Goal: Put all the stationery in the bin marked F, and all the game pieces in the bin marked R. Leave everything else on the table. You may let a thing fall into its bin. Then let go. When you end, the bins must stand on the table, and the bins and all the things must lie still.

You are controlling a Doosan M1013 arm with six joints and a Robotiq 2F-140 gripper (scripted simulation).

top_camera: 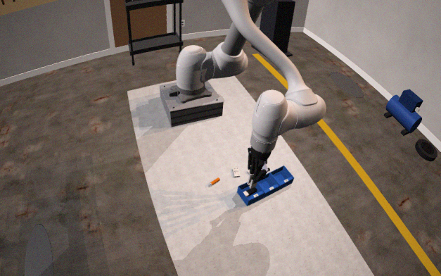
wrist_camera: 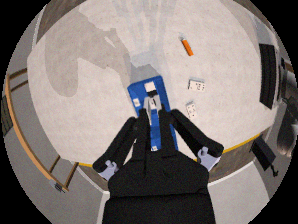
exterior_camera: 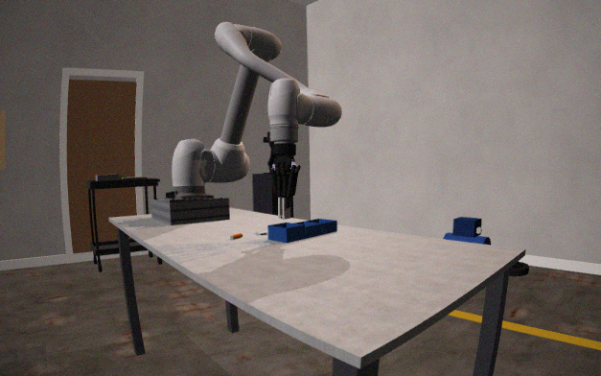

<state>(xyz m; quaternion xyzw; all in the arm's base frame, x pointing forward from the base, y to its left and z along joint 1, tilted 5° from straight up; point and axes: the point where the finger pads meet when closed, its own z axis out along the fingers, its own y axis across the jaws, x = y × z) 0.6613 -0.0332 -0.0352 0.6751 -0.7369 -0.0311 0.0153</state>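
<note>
Right now the black piece is 10 mm to the right of my hand and 90 mm below it. Round my hand: orange cylinder (120 mm behind, 100 mm to the right, 90 mm below); then grey-white piece (30 mm below); then white domino tile (100 mm behind, 80 mm to the left, 100 mm below).
</note>
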